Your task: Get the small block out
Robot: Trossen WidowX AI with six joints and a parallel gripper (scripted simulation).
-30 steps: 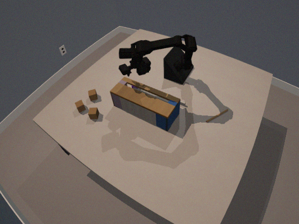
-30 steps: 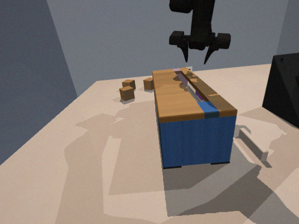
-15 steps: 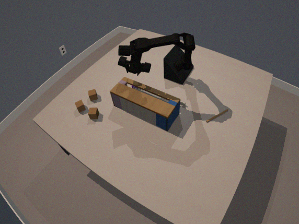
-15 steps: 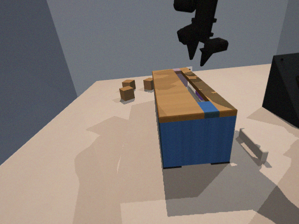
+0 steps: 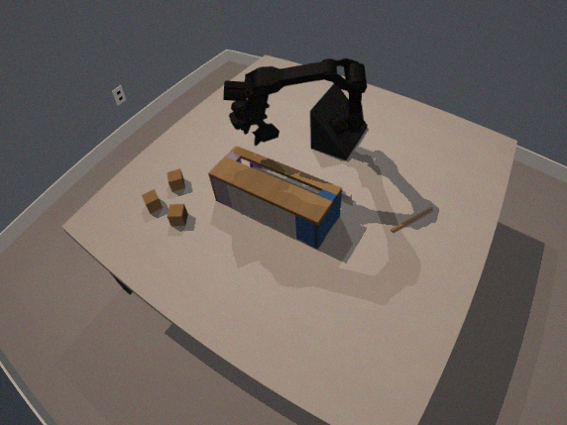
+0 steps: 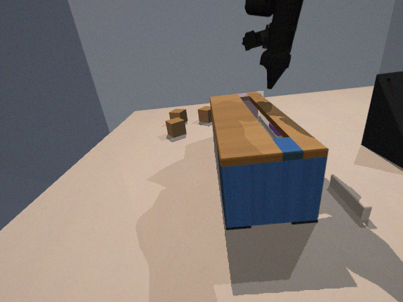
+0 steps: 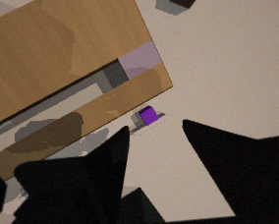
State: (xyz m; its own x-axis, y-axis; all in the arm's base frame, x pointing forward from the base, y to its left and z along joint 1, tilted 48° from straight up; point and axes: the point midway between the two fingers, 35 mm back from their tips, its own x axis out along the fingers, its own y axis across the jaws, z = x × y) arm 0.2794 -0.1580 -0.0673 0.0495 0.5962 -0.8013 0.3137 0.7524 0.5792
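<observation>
Right now the purple block is 14 cm below my gripper tip, 2 cm behind it and 1 cm to the right of it. Round my gripper tip: thin wooden stick (54 cm to the left, 15 cm below, 10 cm behind); then box (14 cm to the left, 9 cm below, 5 cm ahead).
</observation>
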